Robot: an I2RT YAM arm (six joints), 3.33 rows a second.
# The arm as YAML. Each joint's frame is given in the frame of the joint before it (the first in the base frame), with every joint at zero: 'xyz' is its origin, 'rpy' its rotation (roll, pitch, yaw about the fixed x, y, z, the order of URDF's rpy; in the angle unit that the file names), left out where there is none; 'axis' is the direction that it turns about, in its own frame. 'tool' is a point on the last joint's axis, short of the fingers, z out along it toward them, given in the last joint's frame.
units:
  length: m
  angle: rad
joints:
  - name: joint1
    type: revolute
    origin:
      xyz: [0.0, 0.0, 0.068]
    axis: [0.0, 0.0, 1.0]
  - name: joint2
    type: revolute
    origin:
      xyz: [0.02, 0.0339, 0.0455]
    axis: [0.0, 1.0, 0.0]
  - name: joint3
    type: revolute
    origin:
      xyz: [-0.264, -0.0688, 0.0]
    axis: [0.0, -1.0, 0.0]
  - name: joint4
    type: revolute
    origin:
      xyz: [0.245, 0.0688, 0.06]
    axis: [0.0, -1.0, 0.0]
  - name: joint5
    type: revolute
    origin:
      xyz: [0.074, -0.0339, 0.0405]
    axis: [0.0, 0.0, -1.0]
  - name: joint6
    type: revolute
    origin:
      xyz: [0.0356, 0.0, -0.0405]
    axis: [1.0, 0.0, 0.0]
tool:
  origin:
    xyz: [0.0, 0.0, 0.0]
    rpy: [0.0, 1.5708, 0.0]
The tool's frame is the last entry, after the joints.
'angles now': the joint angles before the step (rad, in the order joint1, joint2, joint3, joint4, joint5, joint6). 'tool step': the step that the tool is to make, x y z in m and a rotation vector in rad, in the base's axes. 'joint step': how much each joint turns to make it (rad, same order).
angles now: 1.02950, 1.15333, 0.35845, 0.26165, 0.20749, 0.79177
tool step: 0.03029, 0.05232, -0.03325, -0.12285, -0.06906, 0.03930
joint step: 0.00822, 0.41366, 0.14501, 0.22610, 0.03795, -0.12338
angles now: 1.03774, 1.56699, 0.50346, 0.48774, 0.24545, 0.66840
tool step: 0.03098, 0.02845, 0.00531, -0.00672, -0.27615, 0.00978
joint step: -0.03012, 0.16844, 0.10011, 0.27451, 0.07387, -0.24039
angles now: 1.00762, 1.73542, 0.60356, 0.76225, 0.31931, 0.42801
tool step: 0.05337, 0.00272, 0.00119, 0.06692, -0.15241, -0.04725
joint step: -0.12800, 0.15088, 0.10322, 0.22256, -0.05385, -0.10769
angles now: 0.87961, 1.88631, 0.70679, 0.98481, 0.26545, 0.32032
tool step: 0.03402, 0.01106, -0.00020, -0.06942, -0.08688, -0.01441
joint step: -0.05084, 0.09589, 0.12914, 0.00198, -0.01626, -0.11973
